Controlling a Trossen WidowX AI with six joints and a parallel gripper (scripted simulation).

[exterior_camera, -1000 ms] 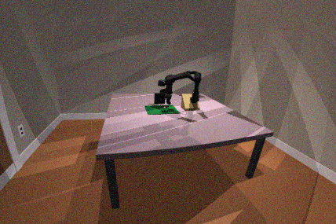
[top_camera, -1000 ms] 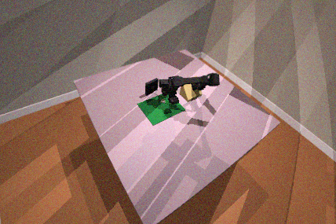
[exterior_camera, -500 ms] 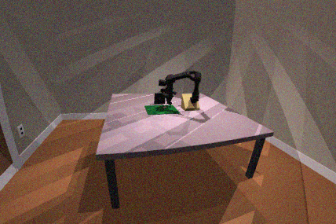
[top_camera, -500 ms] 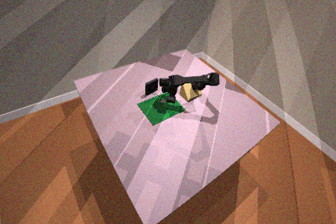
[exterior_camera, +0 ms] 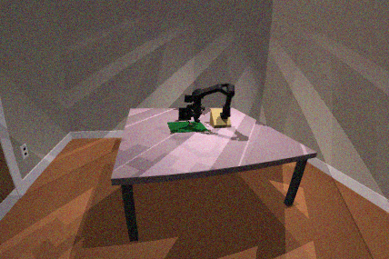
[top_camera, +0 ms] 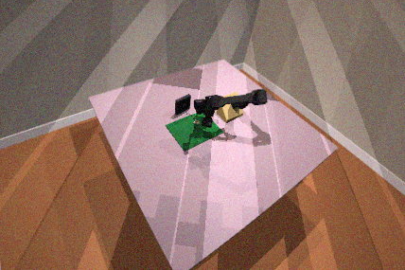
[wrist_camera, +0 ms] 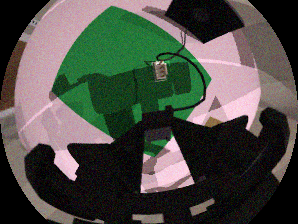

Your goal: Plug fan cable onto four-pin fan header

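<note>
My gripper tip is now 2 cm short of the four-pin header, 7 cm to the left of it and 6 cm above it. Round my gripper tip: dark plug 1 cm behind, 1 cm to the left; then green board 7 cm ahead, 3 cm to the right, 8 cm below; then black fan 3 cm ahead, 21 cm to the right.
</note>
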